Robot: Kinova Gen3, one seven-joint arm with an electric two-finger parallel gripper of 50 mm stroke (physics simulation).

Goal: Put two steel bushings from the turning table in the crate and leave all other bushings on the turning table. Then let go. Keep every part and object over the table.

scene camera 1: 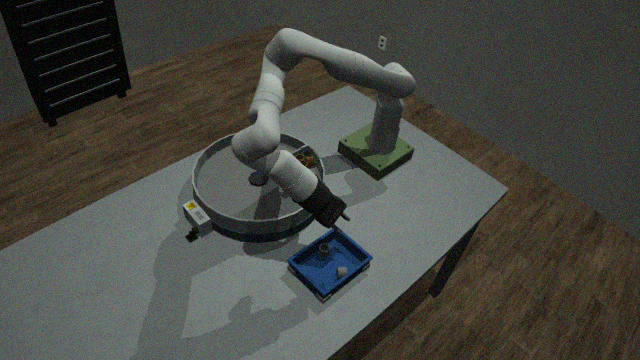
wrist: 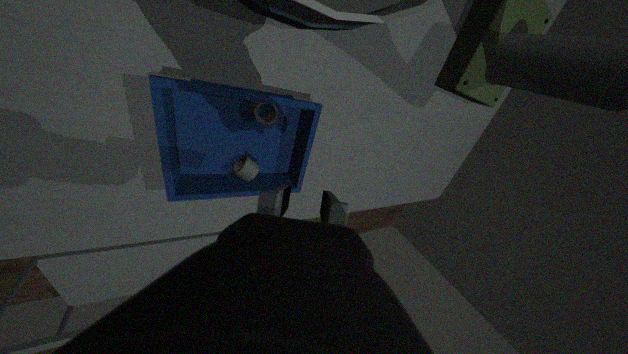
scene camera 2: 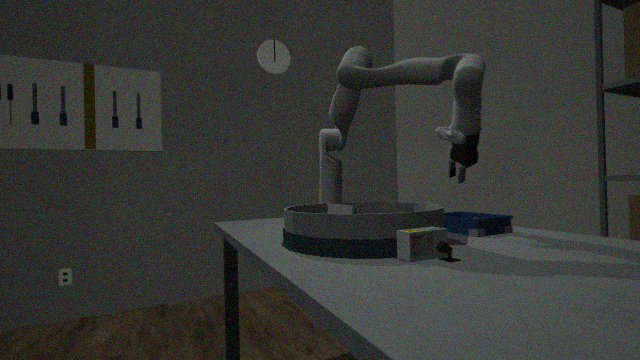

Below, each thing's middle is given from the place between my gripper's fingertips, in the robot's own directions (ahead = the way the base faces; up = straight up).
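Blue crate (scene camera 1: pixel 319 274): 140 mm below my hand, 30 mm ahead of it and 10 mm to the left of it.
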